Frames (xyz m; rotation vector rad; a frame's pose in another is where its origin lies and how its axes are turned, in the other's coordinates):
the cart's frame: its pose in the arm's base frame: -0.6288 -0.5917 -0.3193 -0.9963 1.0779 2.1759
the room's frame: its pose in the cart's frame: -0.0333 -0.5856 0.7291 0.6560 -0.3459 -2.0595
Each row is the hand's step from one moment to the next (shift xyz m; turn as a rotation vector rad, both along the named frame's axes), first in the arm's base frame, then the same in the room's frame.
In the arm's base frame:
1: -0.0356 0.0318 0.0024 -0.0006 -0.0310 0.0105
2: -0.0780 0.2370 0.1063 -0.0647 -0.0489 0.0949
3: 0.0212 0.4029 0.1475 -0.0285 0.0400 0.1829
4: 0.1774 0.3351 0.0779 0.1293 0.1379 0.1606
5: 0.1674 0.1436 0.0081 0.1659 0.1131 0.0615
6: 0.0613 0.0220 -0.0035 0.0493 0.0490 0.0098
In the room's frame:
1: -0.0302 0.0311 0.0201 -0.0071 -0.0301 -0.0107
2: -0.0569 0.1383 0.2262 -0.0860 -0.0797 0.0428
3: 0.0585 0.2207 0.3638 -0.0514 -0.0707 0.1680
4: 0.2117 0.1747 0.2729 0.1210 -0.0165 0.2159
5: 0.1839 0.0696 0.1002 0.1690 0.0147 0.1237
6: 0.0637 0.0056 0.0129 0.0540 0.0213 0.0395

